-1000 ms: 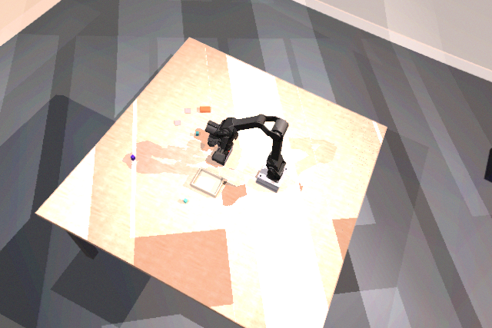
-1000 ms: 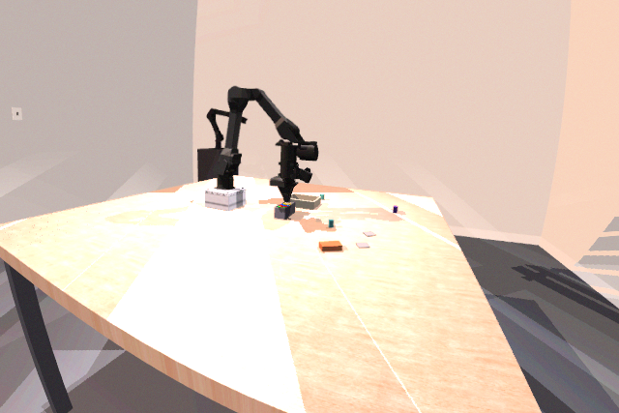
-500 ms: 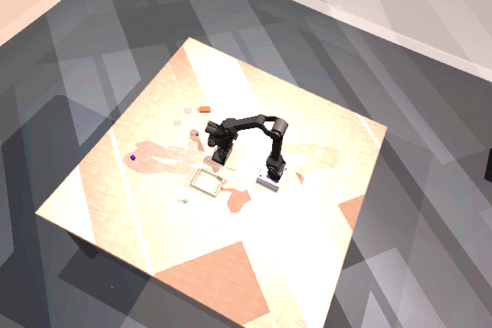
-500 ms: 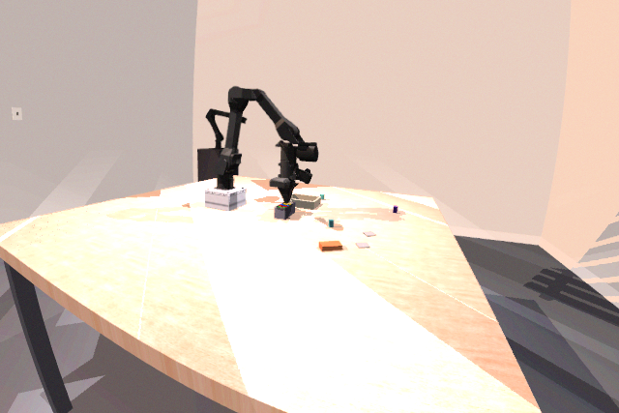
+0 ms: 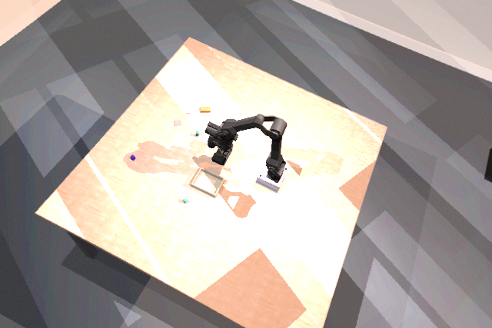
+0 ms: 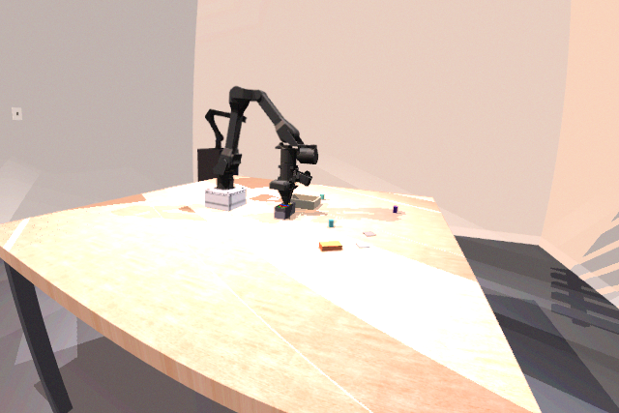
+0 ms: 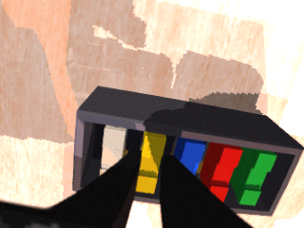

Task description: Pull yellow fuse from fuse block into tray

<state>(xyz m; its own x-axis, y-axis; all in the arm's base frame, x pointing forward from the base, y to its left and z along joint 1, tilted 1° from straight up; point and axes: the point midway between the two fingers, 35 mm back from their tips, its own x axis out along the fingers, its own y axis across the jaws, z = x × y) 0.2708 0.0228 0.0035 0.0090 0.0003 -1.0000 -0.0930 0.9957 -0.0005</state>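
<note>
Right now the blue fuse is 2 cm to the right of my gripper tip and 1 cm below it. Also, from my gripper tip: yellow fuse (1 cm below); red fuse (3 cm to the right, 1 cm below); white fuse (2 cm to the left, 1 cm below).
</note>
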